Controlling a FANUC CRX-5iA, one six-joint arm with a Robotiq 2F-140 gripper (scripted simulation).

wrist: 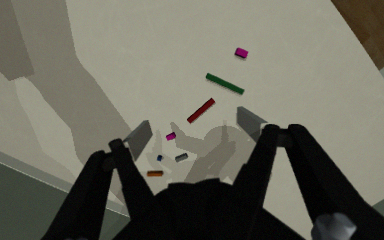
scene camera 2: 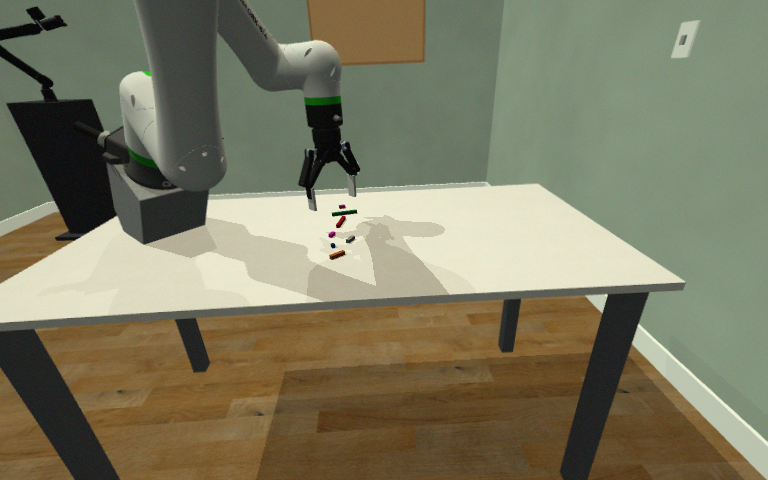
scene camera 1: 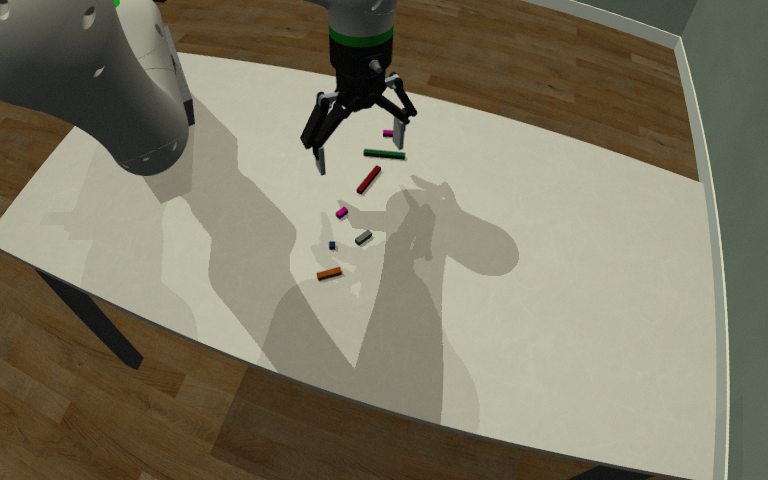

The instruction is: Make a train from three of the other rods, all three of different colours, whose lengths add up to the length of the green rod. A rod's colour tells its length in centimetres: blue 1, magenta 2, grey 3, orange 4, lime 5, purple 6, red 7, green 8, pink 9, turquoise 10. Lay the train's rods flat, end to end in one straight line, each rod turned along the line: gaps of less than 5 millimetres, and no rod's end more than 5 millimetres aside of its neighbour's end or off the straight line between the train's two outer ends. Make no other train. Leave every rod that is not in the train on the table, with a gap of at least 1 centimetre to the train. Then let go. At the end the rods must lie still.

Labels:
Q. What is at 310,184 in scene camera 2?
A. The gripper.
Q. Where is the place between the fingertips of the gripper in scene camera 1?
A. At 360,156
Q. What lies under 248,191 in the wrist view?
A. The gripper.

